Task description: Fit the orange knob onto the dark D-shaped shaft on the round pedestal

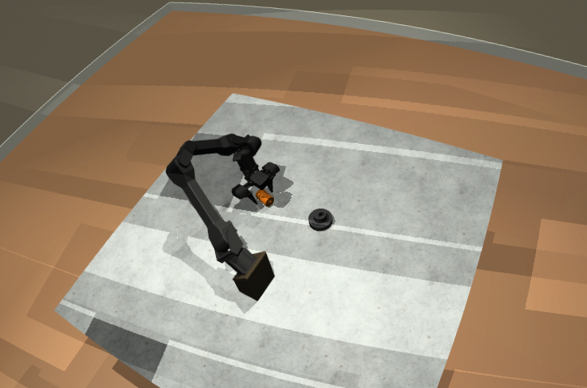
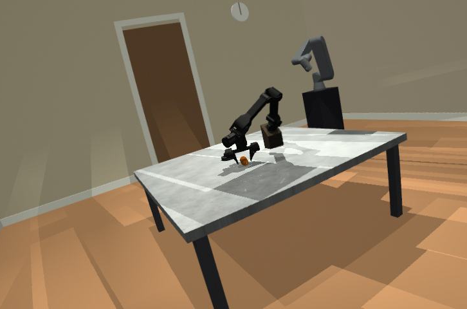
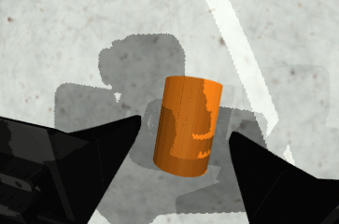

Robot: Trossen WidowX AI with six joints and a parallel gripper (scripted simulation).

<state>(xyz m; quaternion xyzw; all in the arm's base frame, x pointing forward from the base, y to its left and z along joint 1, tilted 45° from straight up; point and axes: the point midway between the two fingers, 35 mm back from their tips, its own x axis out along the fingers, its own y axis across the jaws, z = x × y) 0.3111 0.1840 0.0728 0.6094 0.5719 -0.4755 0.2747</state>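
My gripper tip is now 1 cm below the orange knob. Round my gripper tip: pedestal: 1 cm ahead, 24 cm to the right, 2 cm above.
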